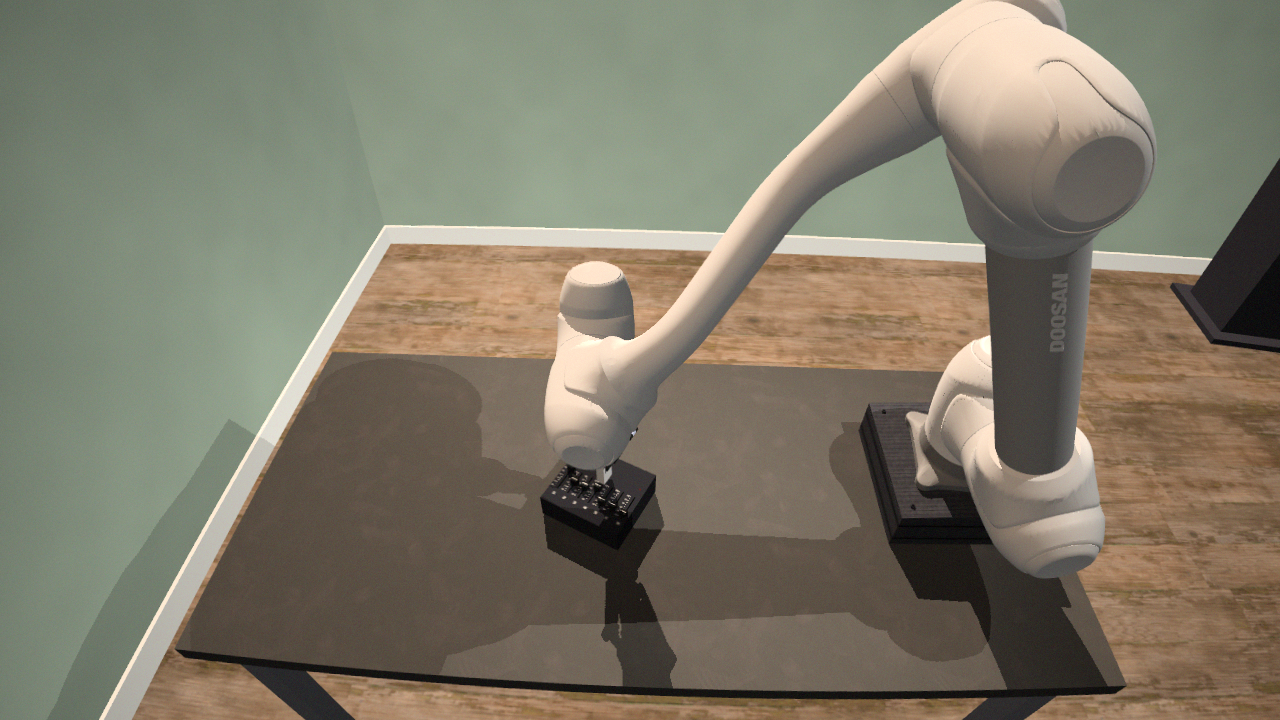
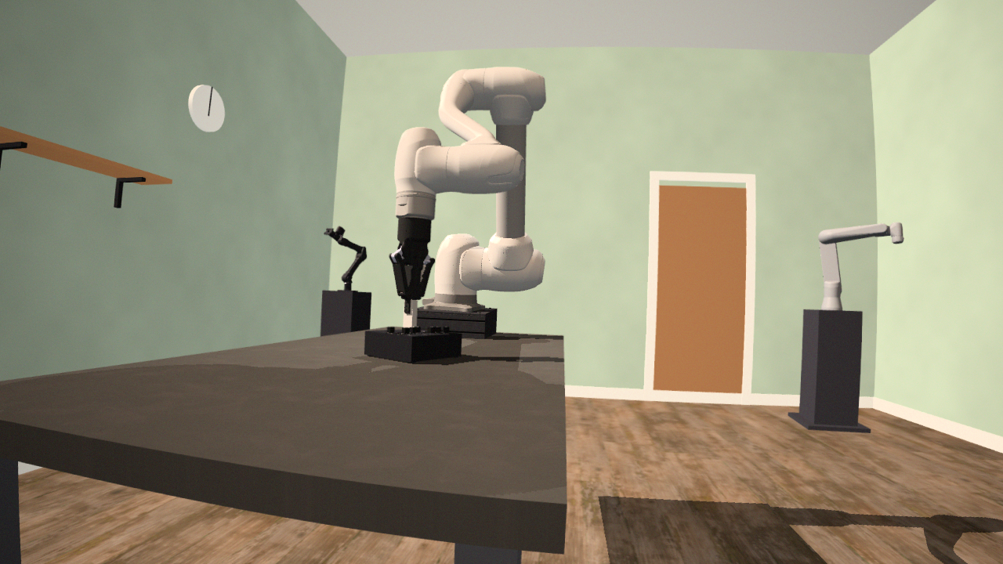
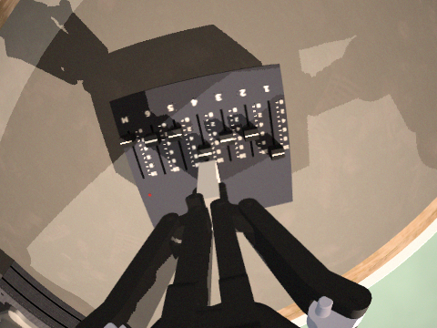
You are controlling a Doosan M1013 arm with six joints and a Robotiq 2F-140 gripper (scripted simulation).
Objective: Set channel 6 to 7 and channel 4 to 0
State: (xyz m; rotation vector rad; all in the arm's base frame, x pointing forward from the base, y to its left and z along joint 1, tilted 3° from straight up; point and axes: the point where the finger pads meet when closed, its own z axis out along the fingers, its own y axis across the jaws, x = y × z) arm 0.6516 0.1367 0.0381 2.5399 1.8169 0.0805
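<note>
Now: the channel 4 fader knob 1 cm ahead of my hand, 2 cm to the left of it and 3 cm below it. Also, from my hand: channel 6 fader knob (3 cm behind, 6 cm to the left, 3 cm below).
</note>
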